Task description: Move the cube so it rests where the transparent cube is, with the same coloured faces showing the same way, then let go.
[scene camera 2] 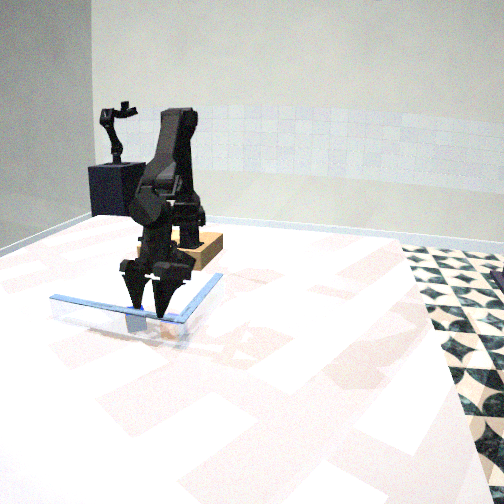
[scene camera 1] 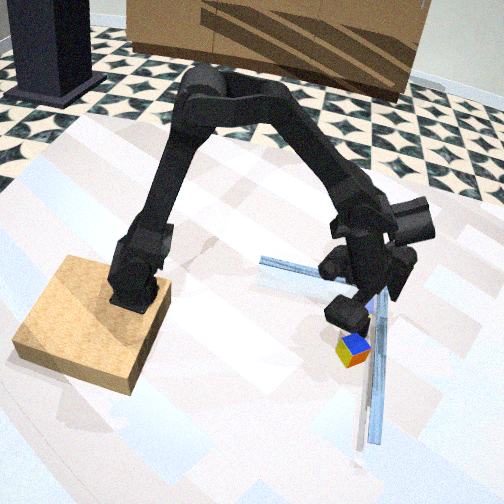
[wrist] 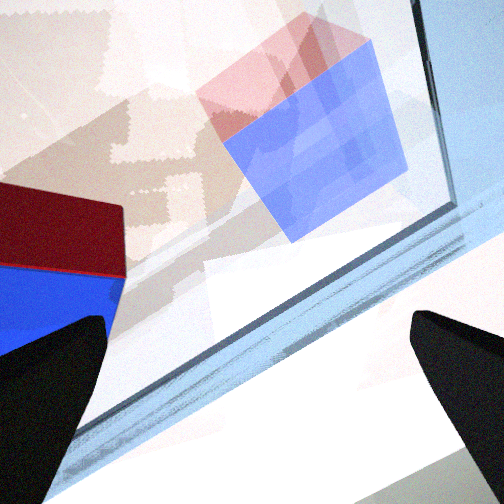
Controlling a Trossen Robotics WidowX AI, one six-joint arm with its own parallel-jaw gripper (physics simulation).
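Note:
The cube (scene camera 1: 352,350) sits on the table with blue, yellow and orange faces showing in scene camera 1. In the wrist view the cube (wrist: 55,270) lies at the left edge, dark red on top and blue below, just beside the left fingertip. The transparent cube (wrist: 310,135) is faint red and blue, up and right of centre, beside the corner of the pale blue L-shaped rail (wrist: 300,330). My gripper (scene camera 1: 358,318) hangs just above the cube, open and empty. It also shows in scene camera 2 (scene camera 2: 153,297), fingers spread.
The rail (scene camera 1: 377,380) runs along the table in two arms meeting near the gripper. The arm stands on a wooden block (scene camera 1: 92,320) at the left. A dark cabinet (scene camera 1: 50,45) and a brown box (scene camera 1: 290,35) stand far behind.

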